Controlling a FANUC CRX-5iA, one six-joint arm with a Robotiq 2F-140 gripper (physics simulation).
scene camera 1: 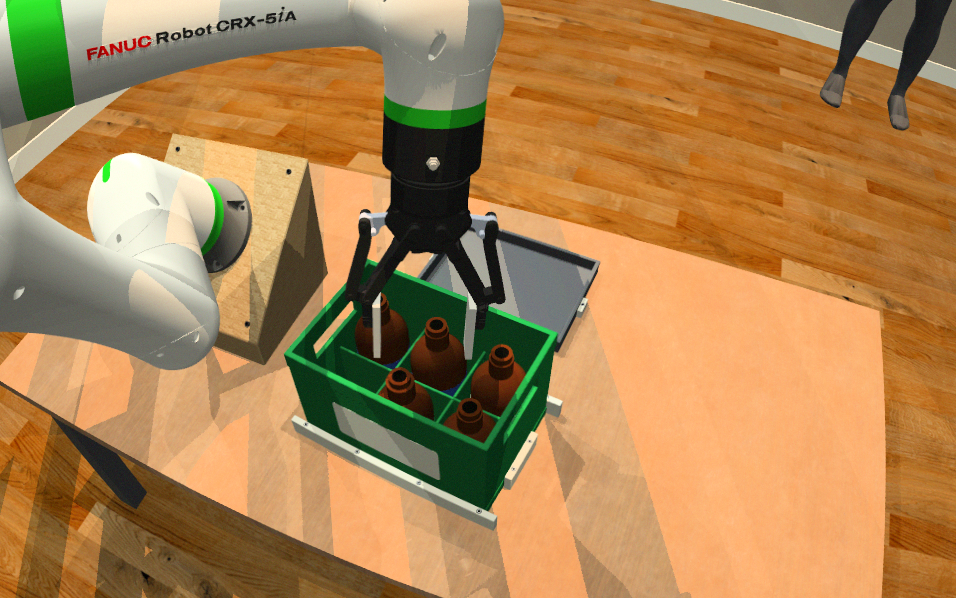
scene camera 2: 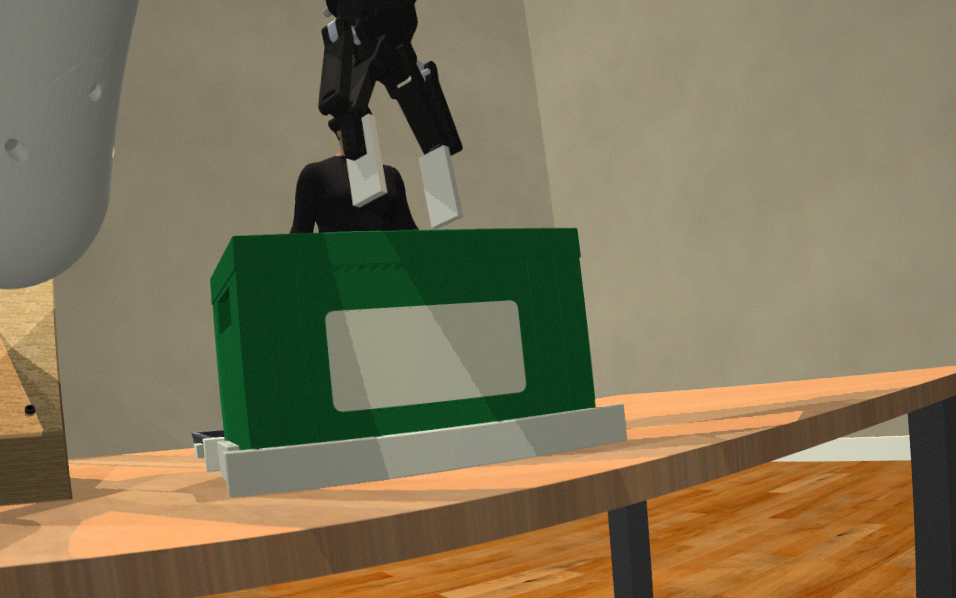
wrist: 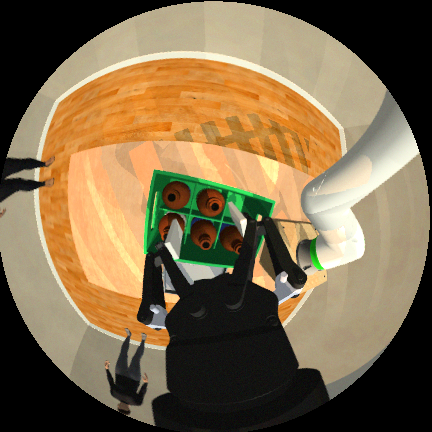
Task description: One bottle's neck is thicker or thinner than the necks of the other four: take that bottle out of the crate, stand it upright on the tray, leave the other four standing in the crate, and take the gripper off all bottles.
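Frame: origin at the arm's base, x ahead, y left, z up, level; millimetres.
Where they show: gripper, fingertip midpoint: (scene camera 1: 422,349) (scene camera 2: 410,211) (wrist: 203,217); arm's base, origin of the base link: (scene camera 1: 213,225) (wrist: 306,257).
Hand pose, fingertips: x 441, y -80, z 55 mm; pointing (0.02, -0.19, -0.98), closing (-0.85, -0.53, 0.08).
Note:
Each offset is from my fingertips to the centre of the thing.
Five brown bottles stand in the green crate {22 mm back, 25 mm left, 118 mm down} (scene camera 1: 317,398) (scene camera 2: 282,352) (wrist: 215,185): back left (scene camera 1: 380,341) (wrist: 231,236), back middle (scene camera 1: 437,361) (wrist: 202,233), back right (scene camera 1: 497,386) (wrist: 167,221), front middle (scene camera 1: 408,403) (wrist: 207,198) and front right (scene camera 1: 468,425) (wrist: 176,193), as scene camera 1 shows them. I cannot tell surely which neck differs. My gripper (scene camera 1: 423,345) (scene camera 2: 406,209) (wrist: 203,217) is open and empty, pointing down over the back row. Its pads stand apart on either side of the back middle bottle's neck in scene camera 1. The grey tray (scene camera 1: 546,282) (wrist: 202,272) lies behind the crate.
The crate's front left compartment holds no bottle. Light rails {20 mm back, 74 mm right, 190 mm down} (scene camera 1: 394,471) (scene camera 2: 423,451) lie along the crate's base. The wooden robot mount (scene camera 1: 271,282) (scene camera 2: 31,352) stands to the left. The crate's walls and dividers surround the bottles closely.

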